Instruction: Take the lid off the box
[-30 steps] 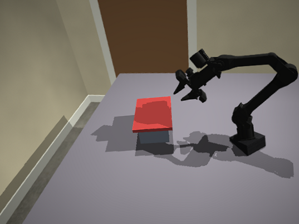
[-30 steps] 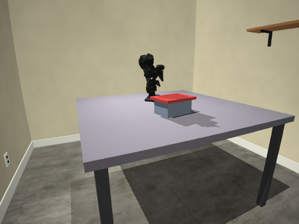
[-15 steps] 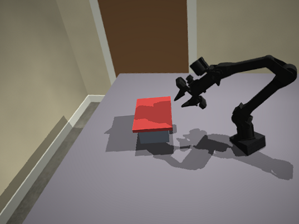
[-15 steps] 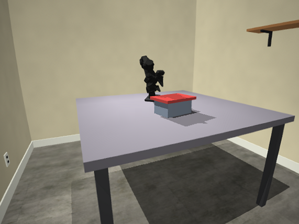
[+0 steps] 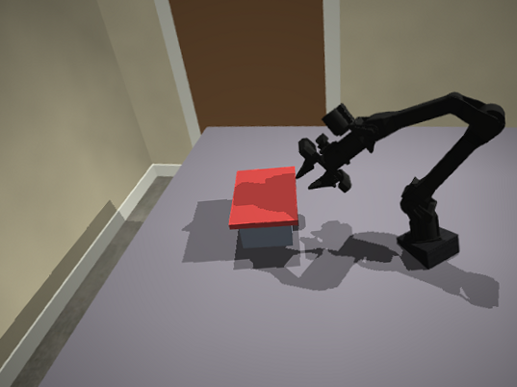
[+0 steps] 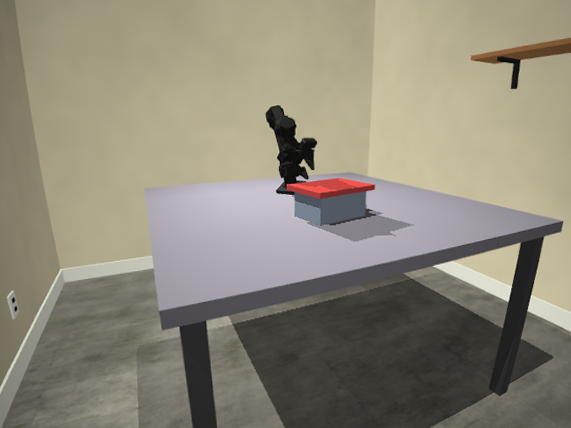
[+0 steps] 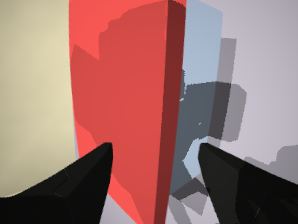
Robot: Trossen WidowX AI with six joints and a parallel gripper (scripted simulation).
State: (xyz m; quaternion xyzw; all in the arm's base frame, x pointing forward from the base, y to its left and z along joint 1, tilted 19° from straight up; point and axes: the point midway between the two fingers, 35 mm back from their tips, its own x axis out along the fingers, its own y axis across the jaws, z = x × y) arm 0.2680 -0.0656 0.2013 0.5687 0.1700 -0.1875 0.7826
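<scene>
Now: hand 140 mm short of the lid, 10 mm to the right of it and 50 mm above it. Round my hand: storage box (140 mm ahead, 10 mm to the left, 100 mm below).
</scene>
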